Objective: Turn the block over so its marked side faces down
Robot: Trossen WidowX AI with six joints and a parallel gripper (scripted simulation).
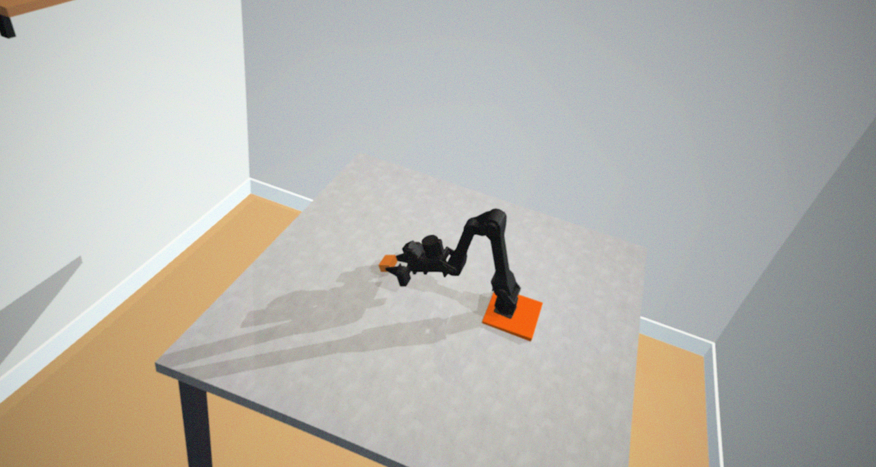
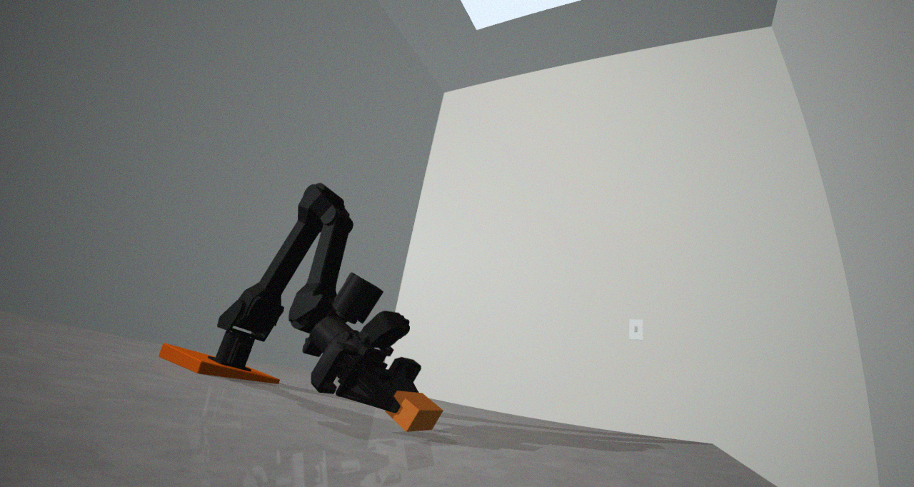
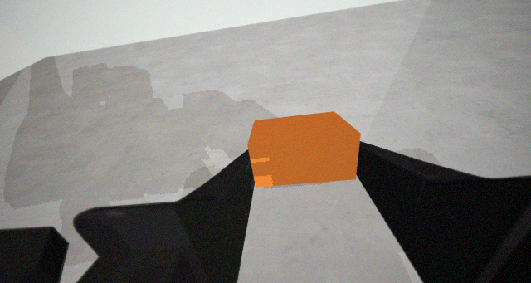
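The orange block lies 10 mm below my gripper tip.
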